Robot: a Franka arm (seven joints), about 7 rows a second.
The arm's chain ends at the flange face. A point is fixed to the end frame.
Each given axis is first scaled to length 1.
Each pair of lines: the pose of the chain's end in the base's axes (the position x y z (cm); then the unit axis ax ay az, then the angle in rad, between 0 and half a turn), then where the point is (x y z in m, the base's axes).
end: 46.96 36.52 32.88 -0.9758 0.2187 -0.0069 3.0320
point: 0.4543 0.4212 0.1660
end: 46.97 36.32 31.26 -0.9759 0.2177 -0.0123 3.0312
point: 0.4561 0.4189 0.1496
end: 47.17 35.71 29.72 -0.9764 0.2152 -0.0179 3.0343
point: 0.4596 0.4119 0.1338
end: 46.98 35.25 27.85 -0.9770 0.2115 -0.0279 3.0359
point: 0.4605 0.4062 0.1145
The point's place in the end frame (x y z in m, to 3 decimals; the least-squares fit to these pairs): -0.036 -0.026 0.167
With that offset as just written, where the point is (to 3 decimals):
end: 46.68 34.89 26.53 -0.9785 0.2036 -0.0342 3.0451
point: 0.459 0.400 0.101
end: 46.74 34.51 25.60 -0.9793 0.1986 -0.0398 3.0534
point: 0.460 0.395 0.091
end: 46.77 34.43 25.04 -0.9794 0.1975 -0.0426 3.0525
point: 0.461 0.394 0.085
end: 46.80 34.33 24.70 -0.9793 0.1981 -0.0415 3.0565
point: 0.461 0.392 0.081
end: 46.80 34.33 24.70 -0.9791 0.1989 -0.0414 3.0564
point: 0.461 0.392 0.081
